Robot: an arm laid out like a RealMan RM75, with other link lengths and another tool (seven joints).
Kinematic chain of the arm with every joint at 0, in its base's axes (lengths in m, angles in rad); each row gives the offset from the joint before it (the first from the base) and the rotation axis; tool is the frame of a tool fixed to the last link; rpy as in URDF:
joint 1: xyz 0 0 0.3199 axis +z
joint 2: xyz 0 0 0 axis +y
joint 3: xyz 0 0 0.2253 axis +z
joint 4: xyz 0 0 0 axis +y
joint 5: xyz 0 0 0.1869 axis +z
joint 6: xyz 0 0 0 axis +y
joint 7: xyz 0 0 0.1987 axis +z
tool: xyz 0.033 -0.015 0.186 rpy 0 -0.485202 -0.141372
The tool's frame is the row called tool.
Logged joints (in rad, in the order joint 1, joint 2, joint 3, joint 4, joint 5, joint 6, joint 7), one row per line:
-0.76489 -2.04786 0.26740 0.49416 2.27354 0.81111 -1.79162
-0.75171 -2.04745 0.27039 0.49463 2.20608 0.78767 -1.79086
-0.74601 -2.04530 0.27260 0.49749 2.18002 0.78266 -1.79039
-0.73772 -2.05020 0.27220 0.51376 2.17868 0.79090 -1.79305
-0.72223 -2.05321 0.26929 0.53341 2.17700 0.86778 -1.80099
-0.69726 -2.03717 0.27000 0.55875 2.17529 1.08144 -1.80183
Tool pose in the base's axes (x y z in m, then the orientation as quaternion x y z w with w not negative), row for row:
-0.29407 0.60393 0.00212 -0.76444 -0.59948 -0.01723 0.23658
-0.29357 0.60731 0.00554 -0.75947 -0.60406 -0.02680 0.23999
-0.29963 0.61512 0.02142 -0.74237 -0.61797 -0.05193 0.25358
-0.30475 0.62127 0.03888 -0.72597 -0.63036 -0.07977 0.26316
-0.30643 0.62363 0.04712 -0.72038 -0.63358 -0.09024 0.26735
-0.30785 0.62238 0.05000 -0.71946 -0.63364 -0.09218 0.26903
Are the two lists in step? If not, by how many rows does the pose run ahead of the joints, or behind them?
The pose runs 2 rows behind the joints: the pose in row i belongs to the joints in row i - 2.
